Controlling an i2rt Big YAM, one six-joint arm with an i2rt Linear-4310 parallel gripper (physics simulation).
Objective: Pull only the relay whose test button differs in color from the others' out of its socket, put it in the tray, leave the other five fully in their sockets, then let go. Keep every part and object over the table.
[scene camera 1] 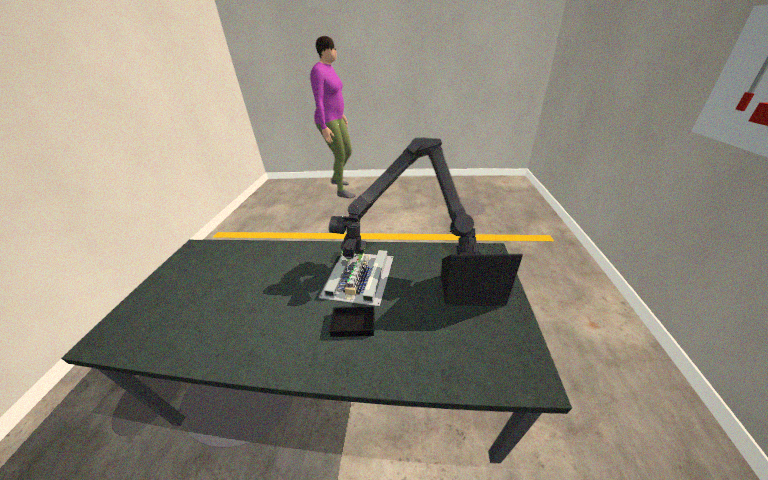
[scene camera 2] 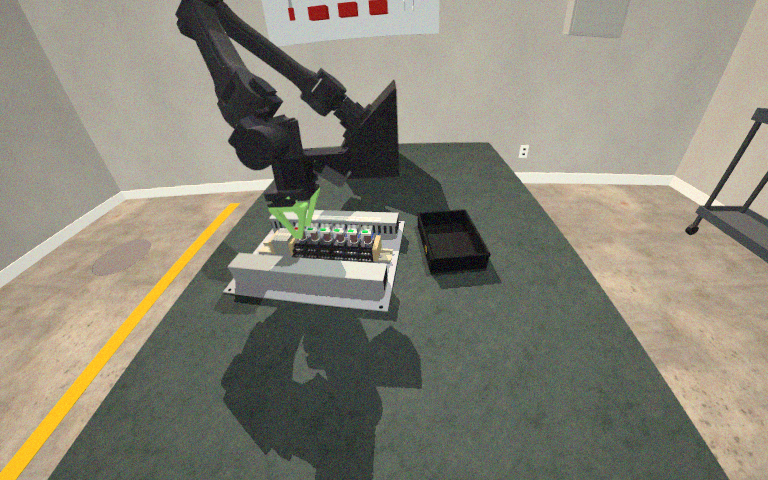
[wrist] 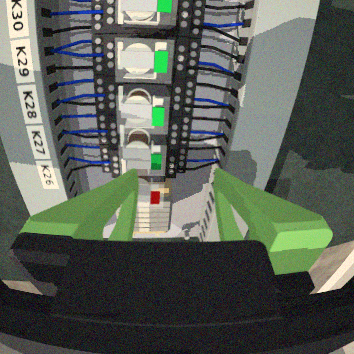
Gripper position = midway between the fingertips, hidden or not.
In view: my gripper [scene camera 2: 302,231], a relay [wrist: 150,187], a relay [wrist: 137,59], a relay [wrist: 143,108], a relay [wrist: 146,152] and a panel [wrist: 188,189].
My gripper shows as well in the wrist view [wrist: 175,176].
